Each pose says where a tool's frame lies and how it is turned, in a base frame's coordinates. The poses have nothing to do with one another.
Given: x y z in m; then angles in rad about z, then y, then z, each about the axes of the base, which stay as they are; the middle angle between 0 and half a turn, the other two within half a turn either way.
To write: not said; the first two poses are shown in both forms.
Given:
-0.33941, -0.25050, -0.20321, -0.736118, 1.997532, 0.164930
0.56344, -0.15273, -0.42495, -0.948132, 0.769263, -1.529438
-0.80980, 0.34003, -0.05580, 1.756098, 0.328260, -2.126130
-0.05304, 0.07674, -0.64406, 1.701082, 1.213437, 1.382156
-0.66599, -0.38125, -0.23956, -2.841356, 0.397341, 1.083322
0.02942, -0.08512, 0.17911, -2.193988, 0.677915, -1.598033
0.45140, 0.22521, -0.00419, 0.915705, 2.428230, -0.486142
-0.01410, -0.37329, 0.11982, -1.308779, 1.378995, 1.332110
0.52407, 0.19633, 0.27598, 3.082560, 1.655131, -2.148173
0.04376, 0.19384, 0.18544, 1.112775, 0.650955, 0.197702
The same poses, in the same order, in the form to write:
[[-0.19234, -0.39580, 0.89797, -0.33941], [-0.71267, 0.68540, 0.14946, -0.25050], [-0.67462, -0.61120, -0.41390, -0.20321], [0, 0, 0, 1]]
[[-0.79431, 0.60683, 0.02876, 0.56344], [-0.45221, -0.55898, -0.69501, -0.15273], [-0.40568, -0.56506, 0.71842, -0.42495], [0, 0, 0, 1]]
[[0.92713, 0.33398, -0.16998, -0.80980], [-0.37000, 0.88772, -0.27395, 0.34003], [0.05940, 0.31688, 0.94660, -0.05580], [0, 0, 0, 1]]
[[-0.98246, 0.06257, 0.17568, -0.05304], [0.14130, -0.36505, 0.92020, 0.07674], [0.12171, 0.92888, 0.34980, -0.64406], [0, 0, 0, 1]]
[[-0.15129, 0.97173, 0.18125, -0.66599], [-0.91677, -0.20650, 0.34189, -0.38125], [0.36966, -0.11444, 0.92209, -0.23956], [0, 0, 0, 1]]
[[-0.79934, -0.60064, -0.01708, 0.02942], [0.47652, -0.61634, -0.62694, -0.08512], [0.36604, -0.50927, 0.77888, 0.17911], [0, 0, 0, 1]]
[[-0.03681, 0.81481, 0.57856, 0.45140], [0.91636, 0.25849, -0.30574, 0.22521], [-0.39867, 0.51892, -0.75617, -0.00419], [0, 0, 0, 1]]
[[0.95016, -0.20815, 0.23209, -0.01410], [-0.18038, 0.24014, 0.95383, -0.37329], [-0.25428, -0.94816, 0.19063, 0.11982], [0, 0, 0, 1]]
[[0.00354, -0.83915, -0.54389, 0.52407], [-0.10266, 0.54071, -0.83492, 0.19633], [0.99471, 0.05879, -0.08423, 0.27598], [0, 0, 0, 1]]
[[0.16873, -0.78646, 0.59414, 0.04376], [0.94855, 0.29342, 0.11902, 0.19384], [-0.26793, 0.54349, 0.79551, 0.18544], [0, 0, 0, 1]]

